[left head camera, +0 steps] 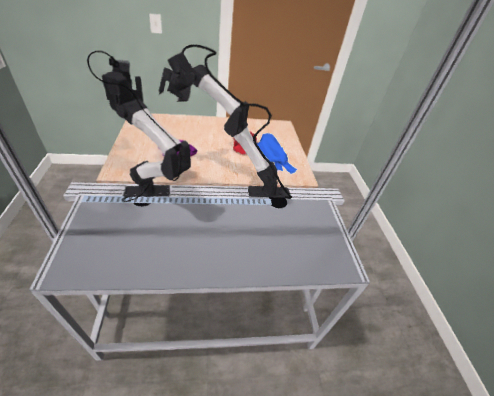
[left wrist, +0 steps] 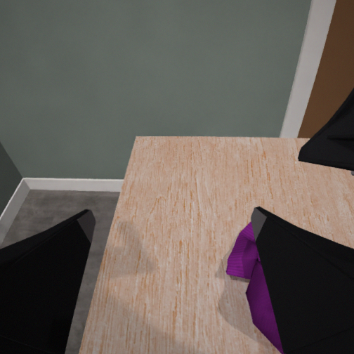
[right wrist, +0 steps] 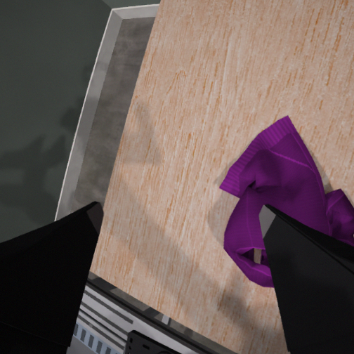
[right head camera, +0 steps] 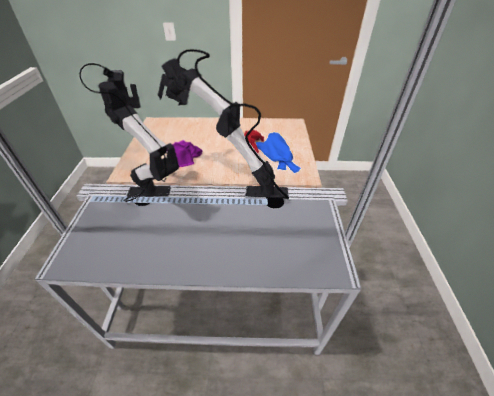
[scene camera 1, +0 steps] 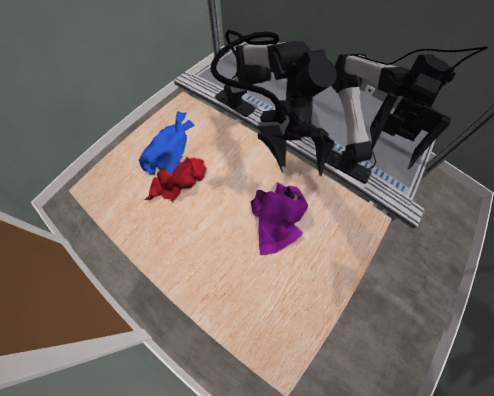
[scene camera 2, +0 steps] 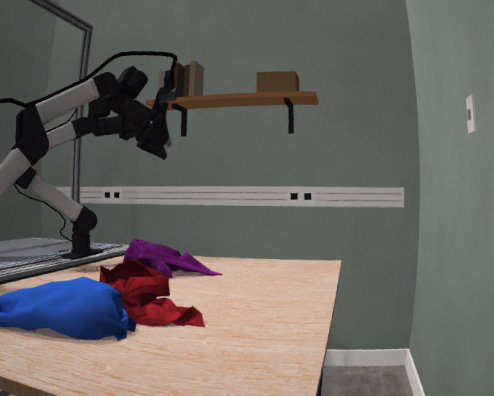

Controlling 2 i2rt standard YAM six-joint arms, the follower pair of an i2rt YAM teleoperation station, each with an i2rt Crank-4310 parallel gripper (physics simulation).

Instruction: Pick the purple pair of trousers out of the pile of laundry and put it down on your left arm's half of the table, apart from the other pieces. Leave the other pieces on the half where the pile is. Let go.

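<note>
The purple trousers [left head camera: 190, 150] [right head camera: 186, 153] [scene camera 1: 280, 217] [scene camera 2: 155, 257] [left wrist: 262, 305] [right wrist: 295, 185] lie crumpled on the left arm's half of the table [scene camera 1: 225, 280] [scene camera 2: 250, 310]. The red piece [right head camera: 254, 139] [scene camera 1: 180, 177] [scene camera 2: 140, 287] and the blue piece [left head camera: 274, 150] [right head camera: 276, 148] [scene camera 1: 167, 147] [scene camera 2: 65, 307] lie close together on the other half, apart from the trousers. My right gripper [scene camera 1: 302, 172] [right wrist: 180, 207] is open and empty, raised above the trousers. My left gripper [scene camera 1: 393, 156] [left wrist: 172, 212] is open and empty, raised at the right in scene camera 1.
The two grippers hang fairly near each other; a right finger shows at the right edge of the left wrist view. The metal rail [left head camera: 220, 193] [right head camera: 215, 192] with the arm bases runs along the table's near edge. A wall shelf [scene camera 2: 235, 100] stands out behind the table.
</note>
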